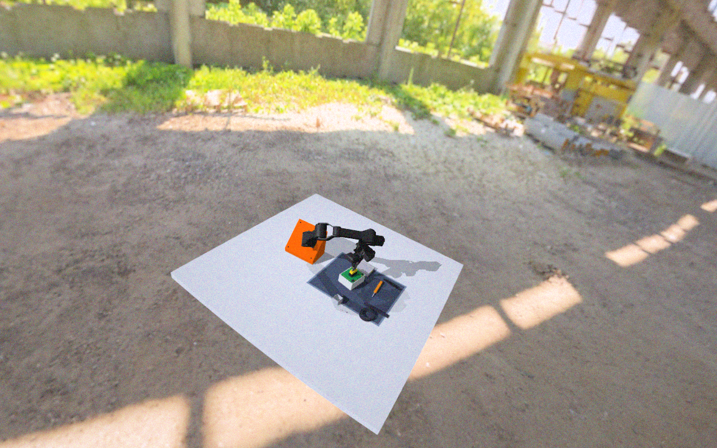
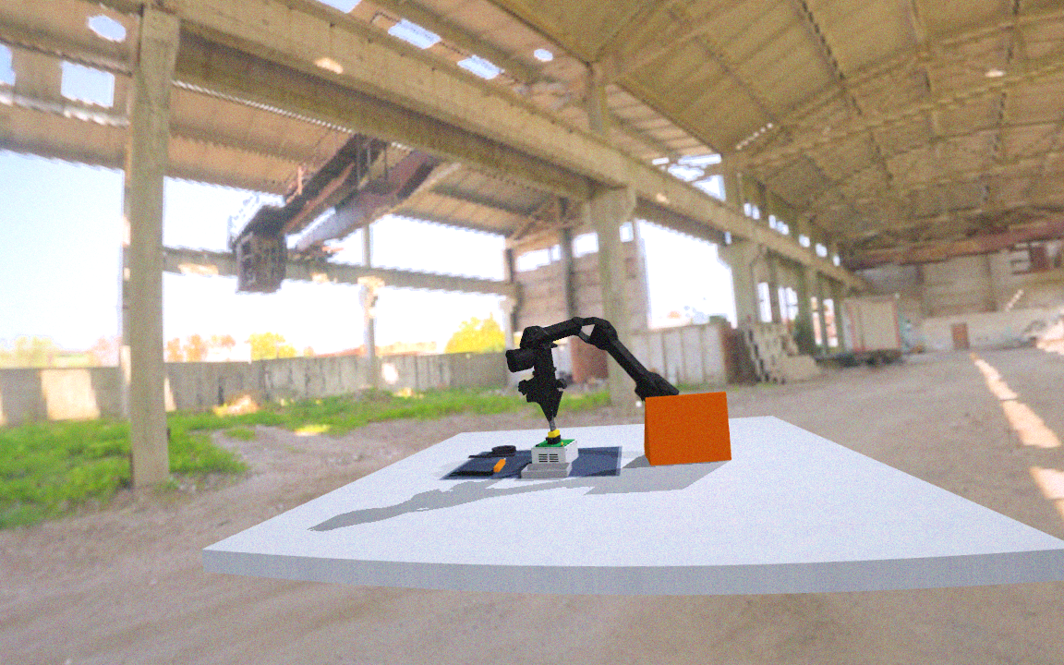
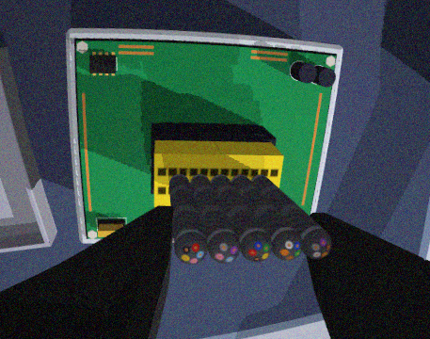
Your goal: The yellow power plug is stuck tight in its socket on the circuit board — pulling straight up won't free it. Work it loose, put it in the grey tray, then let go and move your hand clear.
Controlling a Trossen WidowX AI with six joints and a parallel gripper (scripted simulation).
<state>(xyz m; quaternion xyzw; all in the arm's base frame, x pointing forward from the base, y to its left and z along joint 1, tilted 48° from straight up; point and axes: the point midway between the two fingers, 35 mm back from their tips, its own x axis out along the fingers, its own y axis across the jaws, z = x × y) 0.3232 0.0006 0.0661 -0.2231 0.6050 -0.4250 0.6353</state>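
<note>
Right now my gripper tip is 4 cm above the yellow power plug. From my gripper tip the other things lie so: dark mat (5 cm ahead, 1 cm to the right, 12 cm below); black rod (21 cm ahead, 12 cm to the right, 12 cm below).
</note>
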